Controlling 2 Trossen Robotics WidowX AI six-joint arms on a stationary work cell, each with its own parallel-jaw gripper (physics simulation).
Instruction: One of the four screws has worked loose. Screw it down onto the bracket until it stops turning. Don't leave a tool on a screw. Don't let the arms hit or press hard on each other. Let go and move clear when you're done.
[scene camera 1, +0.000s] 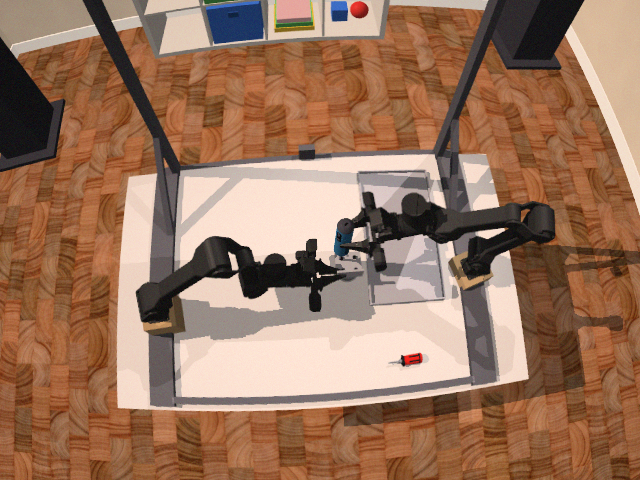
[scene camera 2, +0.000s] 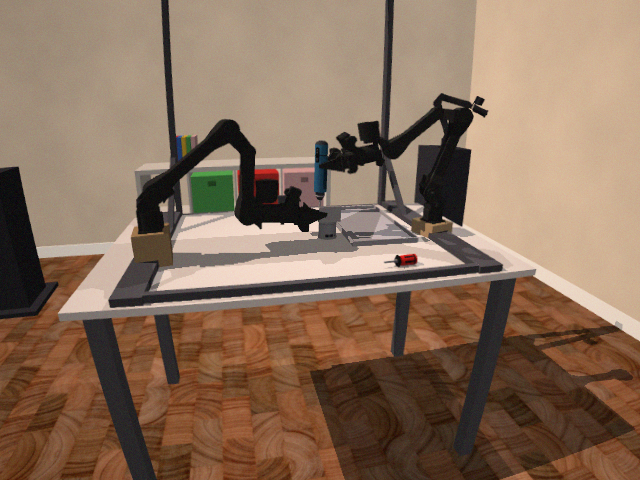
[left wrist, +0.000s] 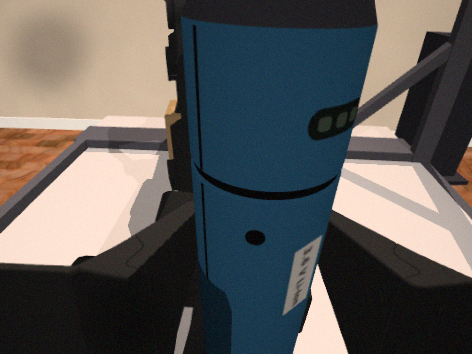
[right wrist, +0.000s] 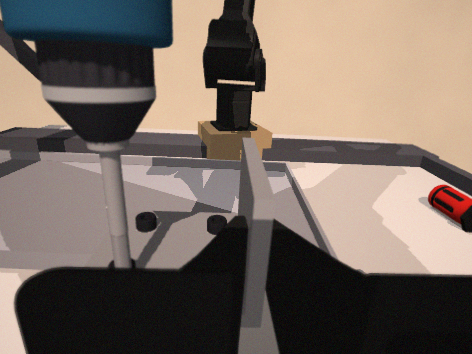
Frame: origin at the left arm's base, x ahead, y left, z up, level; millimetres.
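Where they show: left gripper, fingertip midpoint: (scene camera 1: 338, 237) (scene camera 2: 317, 165) (left wrist: 256, 215); right gripper, fingertip midpoint: (scene camera 1: 346, 273) (scene camera 2: 326, 214) (right wrist: 252, 227); left arm's base, origin of the base link: (scene camera 1: 473, 266) (scene camera 2: 432, 220) (right wrist: 232, 126); right arm's base, origin of the base link: (scene camera 1: 157, 310) (scene camera 2: 150, 229).
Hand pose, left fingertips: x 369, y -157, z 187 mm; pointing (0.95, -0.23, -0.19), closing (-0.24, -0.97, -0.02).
Each offset is from my left fingertips to the top centre of the thing.
A blue powered screwdriver {10 mm back, 3 mm left, 78 mm up} (scene camera 1: 341, 241) (scene camera 2: 320, 178) (left wrist: 270, 150) (right wrist: 90, 17) stands upright over the grey bracket (scene camera 1: 353, 267) (scene camera 2: 331, 212) (right wrist: 180, 245). My left gripper (scene camera 1: 347, 235) (scene camera 2: 324, 164) (left wrist: 256, 215) is shut on its body. In the right wrist view its bit reaches down to a dark screw (right wrist: 122, 265) at the near left; my right gripper partly hides the contact. Two other black screws {48 mm back, 11 mm left, 160 mm down} (right wrist: 146, 221) {38 mm back, 45 mm left, 160 mm down} (right wrist: 216, 224) show on the bracket; a fourth is not discernible there. My right gripper (scene camera 1: 343, 273) (scene camera 2: 324, 214) (right wrist: 252, 227) is shut on the bracket's upright flange.
A shallow grey tray {217 mm back, 27 mm right, 216 mm down} (scene camera 1: 443, 268) (scene camera 2: 379, 240) lies right of the bracket. A red screwdriver {80 mm back, 325 mm left, 203 mm down} (scene camera 1: 412, 359) (scene camera 2: 408, 259) (right wrist: 450, 202) lies near the table's front right. The two grippers are close together, the left one higher. Dark frame rails edge the table.
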